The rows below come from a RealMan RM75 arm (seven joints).
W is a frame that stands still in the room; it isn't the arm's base.
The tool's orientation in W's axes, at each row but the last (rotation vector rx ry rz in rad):
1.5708 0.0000 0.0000
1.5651 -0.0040 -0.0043
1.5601 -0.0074 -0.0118
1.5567 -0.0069 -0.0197
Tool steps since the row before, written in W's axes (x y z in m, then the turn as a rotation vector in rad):
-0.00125 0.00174 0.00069 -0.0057 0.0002 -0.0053
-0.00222 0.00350 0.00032 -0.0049 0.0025 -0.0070
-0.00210 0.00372 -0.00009 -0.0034 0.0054 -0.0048
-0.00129 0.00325 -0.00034 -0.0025 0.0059 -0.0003
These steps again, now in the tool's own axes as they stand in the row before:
-0.00125 0.00069 -0.00174 -0.0057 -0.0053 -0.0002
-0.00224 0.00034 -0.00349 -0.0049 -0.0070 -0.0025
-0.00215 -0.00006 -0.00369 -0.0035 -0.0048 -0.0054
-0.00134 -0.00031 -0.00323 -0.0026 -0.0002 -0.0059

